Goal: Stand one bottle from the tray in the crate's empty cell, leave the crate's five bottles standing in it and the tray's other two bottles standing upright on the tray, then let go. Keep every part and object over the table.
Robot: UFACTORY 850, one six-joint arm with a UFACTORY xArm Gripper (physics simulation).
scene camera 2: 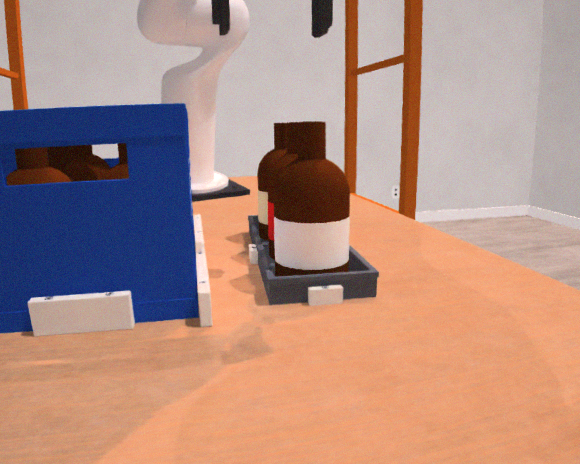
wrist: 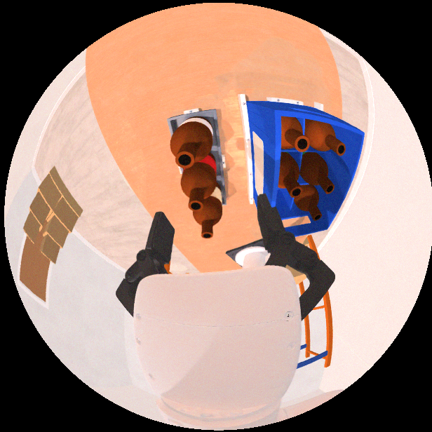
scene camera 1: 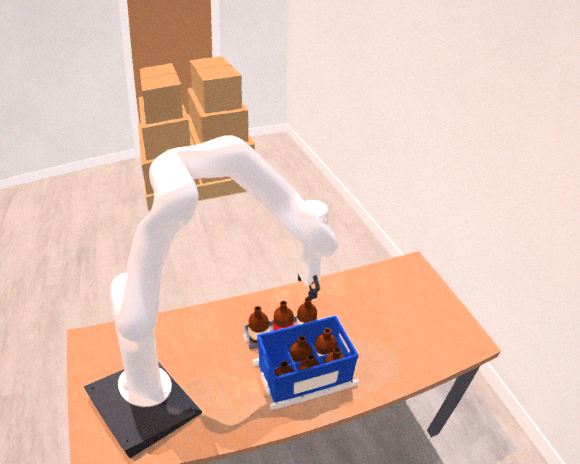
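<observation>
My gripper [scene camera 1: 306,288] [scene camera 2: 272,35] [wrist: 210,212] is open and empty, pointing down above the tray bottles. Three brown bottles stand upright on the grey tray [scene camera 2: 290,291] [wrist: 217,131]: white-label [scene camera 1: 307,311] [scene camera 2: 312,200] [wrist: 191,140] at the end away from the arm's base, red-label [scene camera 1: 283,316] [wrist: 198,181] in the middle, cream-label [scene camera 1: 258,321] [scene camera 2: 263,205] [wrist: 207,211] nearest the base. In the scene camera 2 view the fingers are higher than the bottle necks. The blue crate [scene camera 1: 280,389] [scene camera 2: 100,240] [wrist: 265,120] holds five brown bottles; its empty cell is the tray-side one nearest the base.
White blocks [scene camera 1: 315,395] [scene camera 2: 82,313] [wrist: 246,150] sit along the crate's foot. The crate's walls rise beside the tray, with a narrow gap between them. The arm's black base plate [scene camera 1: 145,425] is at the left end of the table [scene camera 1: 410,325] in the scene camera 1 view.
</observation>
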